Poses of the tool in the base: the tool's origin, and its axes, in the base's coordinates. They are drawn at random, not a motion.
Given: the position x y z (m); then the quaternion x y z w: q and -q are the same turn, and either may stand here.
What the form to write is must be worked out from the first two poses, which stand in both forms.
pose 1, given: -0.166, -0.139, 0.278, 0.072, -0.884, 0.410, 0.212
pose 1, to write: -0.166, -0.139, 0.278, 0.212, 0.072, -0.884, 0.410
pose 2, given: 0.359, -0.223, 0.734, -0.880, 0.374, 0.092, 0.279
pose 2, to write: 0.359, -0.223, 0.734, 0.279, -0.880, 0.374, 0.092
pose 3, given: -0.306, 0.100, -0.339, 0.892, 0.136, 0.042, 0.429
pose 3, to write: -0.306, 0.100, -0.339, 0.429, 0.892, 0.136, 0.042
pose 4, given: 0.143, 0.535, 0.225, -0.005, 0.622, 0.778, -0.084
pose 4, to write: 0.143, 0.535, 0.225, 0.084, 0.005, -0.622, -0.778
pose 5, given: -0.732, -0.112, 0.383, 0.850, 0.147, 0.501, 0.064
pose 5, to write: -0.732, -0.112, 0.383, 0.064, 0.850, 0.147, 0.501
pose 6, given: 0.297, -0.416, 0.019, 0.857, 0.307, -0.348, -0.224
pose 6, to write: 0.297, -0.416, 0.019, 0.224, -0.857, -0.307, 0.348
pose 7, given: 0.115, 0.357, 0.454, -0.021, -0.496, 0.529, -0.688
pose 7, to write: 0.115, 0.357, 0.454, 0.688, 0.021, 0.496, -0.529
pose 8, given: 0.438, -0.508, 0.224, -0.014, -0.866, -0.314, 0.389
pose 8, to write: 0.438, -0.508, 0.224, 0.389, -0.014, -0.866, -0.314
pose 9, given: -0.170, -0.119, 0.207, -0.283, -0.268, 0.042, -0.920
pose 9, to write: -0.170, -0.119, 0.207, 0.920, 0.283, 0.268, -0.042
